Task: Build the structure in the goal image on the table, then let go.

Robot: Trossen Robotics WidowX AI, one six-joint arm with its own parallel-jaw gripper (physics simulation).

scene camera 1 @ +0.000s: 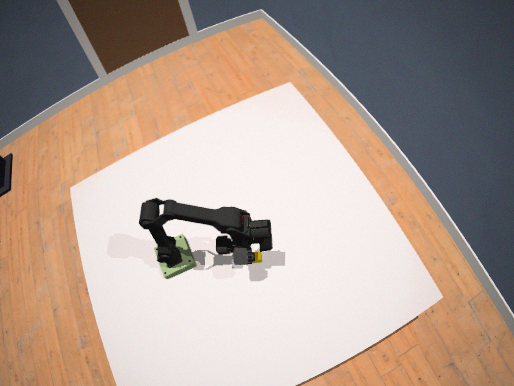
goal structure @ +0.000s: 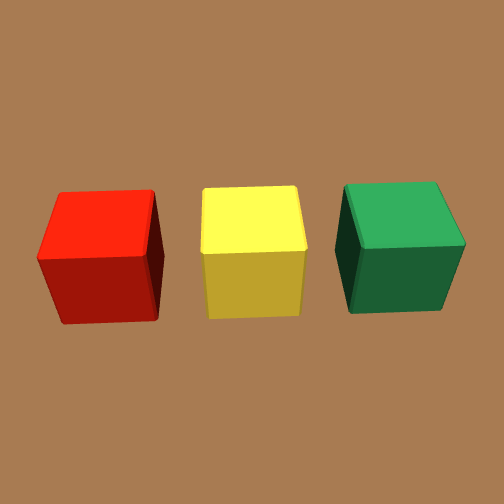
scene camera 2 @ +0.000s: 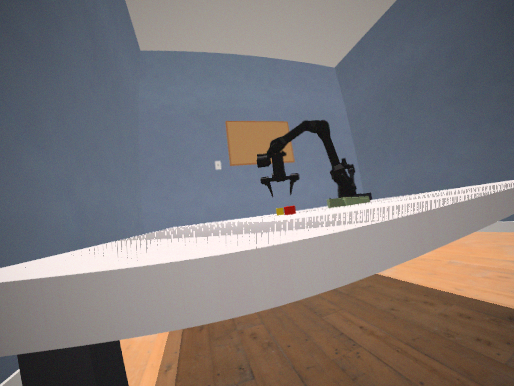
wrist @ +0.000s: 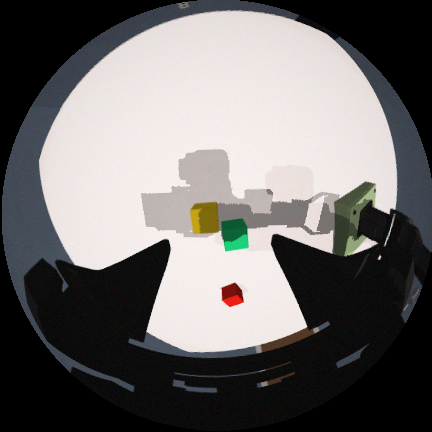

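Where they show: gripper, fingertip midpoint: (scene camera 2: 281,196) (wrist: 220,242); arm's base, origin of the base link: (scene camera 1: 173,258) (scene camera 2: 346,198) (wrist: 364,217).
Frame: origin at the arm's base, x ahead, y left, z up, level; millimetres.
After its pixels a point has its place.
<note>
A yellow cube (scene camera 1: 258,257) @(x 300, y -144, z -3 mm) (scene camera 2: 280,211) @(x 300, y -118, z -19 mm) (wrist: 204,218) @(x 294, y -138, z -3 mm) sits on the white table. A green cube (wrist: 235,235) @(x 268, y -100, z -3 mm) sits close beside it, with a narrow gap seen in the wrist view; it does not show in the scene views. A red cube (scene camera 2: 290,210) @(x 331, y 56, z -20 mm) (wrist: 232,295) @(x 320, y 22, z -5 mm) lies apart from both, lower in the wrist view; the arm hides it in scene camera 1. My gripper (scene camera 2: 282,195) @(x 276, y -131, z 54 mm) (wrist: 220,242) @(x 276, y -131, z 54 mm) is open and empty, pointing down above the cubes. In scene camera 1 its fingertips are hidden by its own body.
The arm's green base plate (scene camera 1: 188,256) @(x 62, y -23, z 6 mm) (scene camera 2: 338,203) @(x 73, y 28, z -20 mm) (wrist: 343,226) @(x 73, y -13, z -8 mm) stands on the white table (scene camera 1: 310,165) @(x 669, y 134, z -36 mm) (scene camera 2: 125,295) @(x 723, y 647, z -51 mm) (wrist: 225,75) @(x 180, y -317, z -35 mm), to the right of the cubes in scene camera 2 and the wrist view. Shadows of the arm fall across the yellow and green cubes.
</note>
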